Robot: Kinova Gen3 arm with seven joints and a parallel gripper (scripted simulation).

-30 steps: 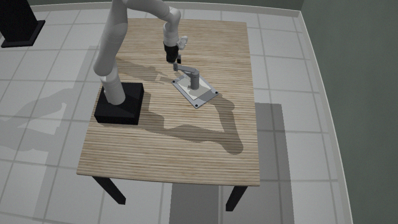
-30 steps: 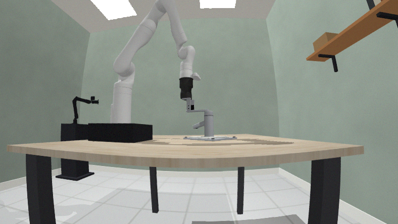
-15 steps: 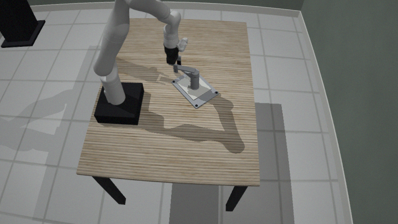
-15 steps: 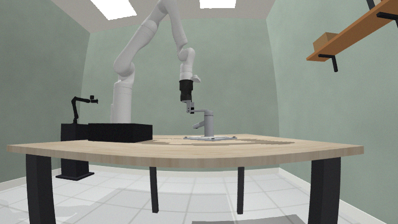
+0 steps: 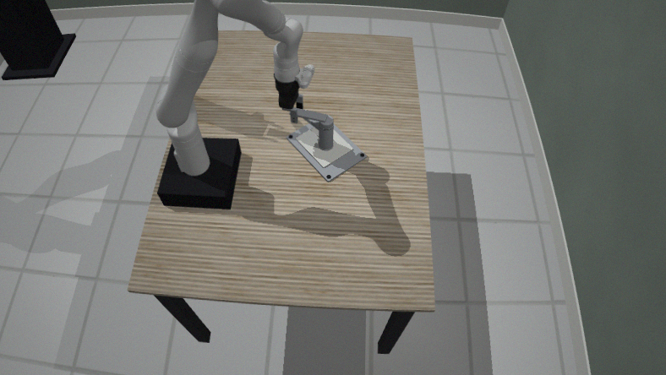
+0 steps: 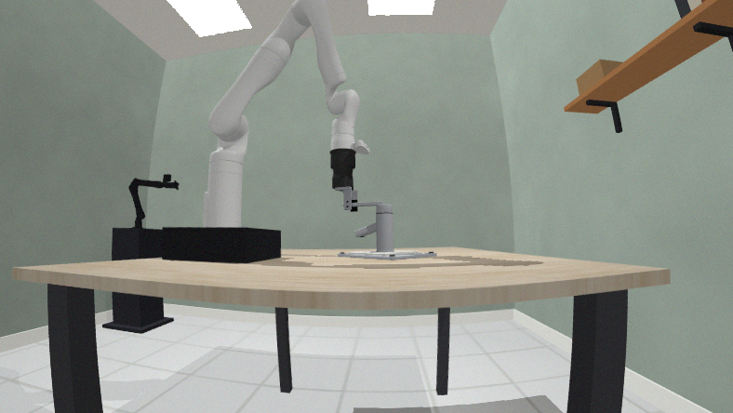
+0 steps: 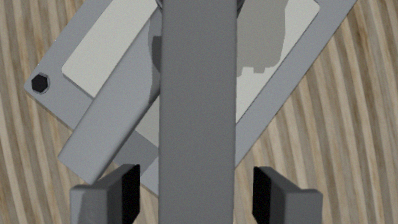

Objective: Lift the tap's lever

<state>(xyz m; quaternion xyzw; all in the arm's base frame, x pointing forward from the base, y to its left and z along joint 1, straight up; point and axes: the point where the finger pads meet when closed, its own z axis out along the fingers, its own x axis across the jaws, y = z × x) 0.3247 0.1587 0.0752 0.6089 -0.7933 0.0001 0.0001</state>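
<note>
Right now the lever is 4 cm ahead of my hand and 1 cm to the right of it. From my hand the other things lie so: plate (14 cm below, 10 cm ahead, 3 cm to the right); then grey tap (7 cm ahead, 4 cm below).
</note>
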